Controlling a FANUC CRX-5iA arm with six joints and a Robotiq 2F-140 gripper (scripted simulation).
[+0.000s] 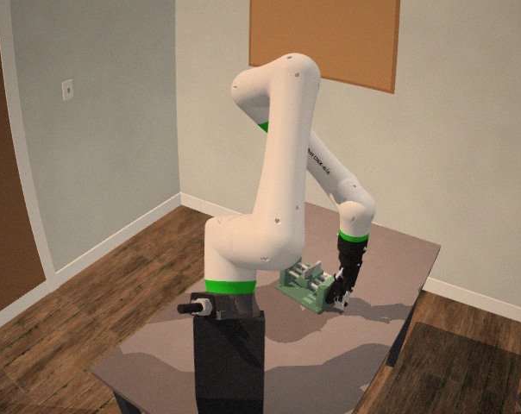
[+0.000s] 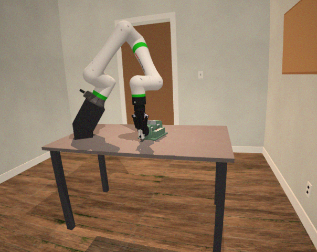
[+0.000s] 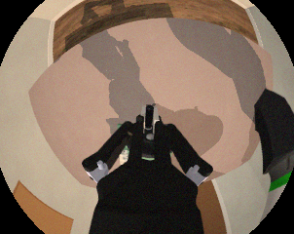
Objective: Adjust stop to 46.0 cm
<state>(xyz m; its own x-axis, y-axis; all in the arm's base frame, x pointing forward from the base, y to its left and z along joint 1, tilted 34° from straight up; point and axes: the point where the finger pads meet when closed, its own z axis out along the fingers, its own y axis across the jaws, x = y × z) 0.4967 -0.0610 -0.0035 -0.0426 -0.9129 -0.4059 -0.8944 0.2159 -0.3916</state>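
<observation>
The black handwheel is 2 cm to the left of my hand and 1 cm below it. From my hand the other things lie so: green stop fixture: 1 cm ahead, 14 cm to the left, 3 cm above.
</observation>
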